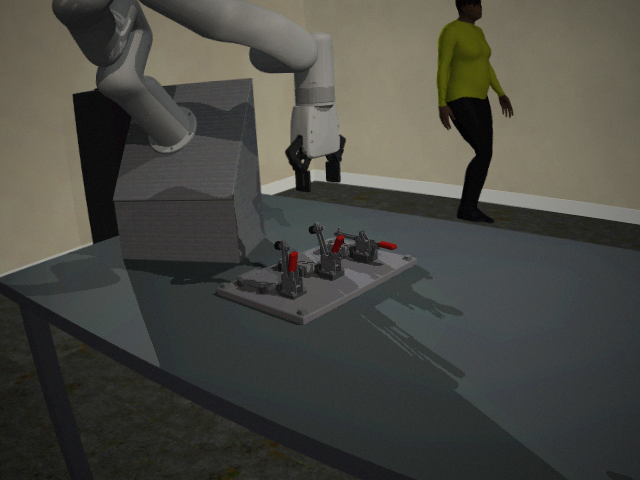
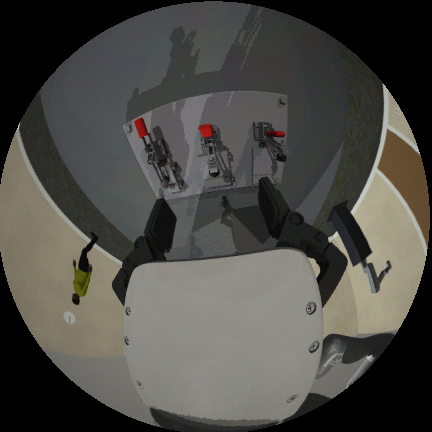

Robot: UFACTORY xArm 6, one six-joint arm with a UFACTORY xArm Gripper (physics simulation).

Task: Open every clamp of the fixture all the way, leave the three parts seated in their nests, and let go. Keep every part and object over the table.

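Seen in the pictures: gripper, fingertip midpoint: [image 1: 318,186] [image 2: 212,198]; arm's base, origin of the base link: [image 1: 173,130].
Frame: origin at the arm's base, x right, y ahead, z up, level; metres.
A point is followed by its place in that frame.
Observation:
The fixture plate [image 1: 323,304] @(x 0.247, y 0.485, z -0.277 m) [image 2: 235,107] @(x 0.188, y 0.474, z -0.277 m) carries three clamps with red handles. The near clamp [image 1: 292,284] @(x 0.233, y 0.418, z -0.251 m) [image 2: 263,131] @(x 0.213, y 0.418, z -0.237 m) has its handle upright and its arm raised. The middle clamp [image 1: 330,267] @(x 0.126, y 0.447, z -0.254 m) [image 2: 210,145] @(x 0.116, y 0.432, z -0.225 m) has its handle tilted up and its arm raised. The far clamp [image 1: 364,250] @(x 0.021, y 0.479, z -0.252 m) [image 2: 158,150] @(x 0.020, y 0.473, z -0.250 m) has its handle lying nearly level outward and its arm reaching low over its nest. Grey shapes lie at the nests, but parts and nests are hard to tell apart. My gripper [image 1: 318,182] @(x 0.106, y 0.424, z -0.098 m) [image 2: 212,198] @(x 0.106, y 0.424, z -0.098 m) is open and empty, high above and behind the plate on the base side.
The robot's pedestal [image 1: 175,227] @(x 0.094, y 0.050, z -0.210 m) stands on the table [image 1: 232,356] @(x 0.446, y 0.415, z -0.291 m) behind the near end of the plate. A person in a yellow-green top [image 1: 467,62] [image 2: 82,281] is beyond the table. Arm and clamp shadows fall across the table.

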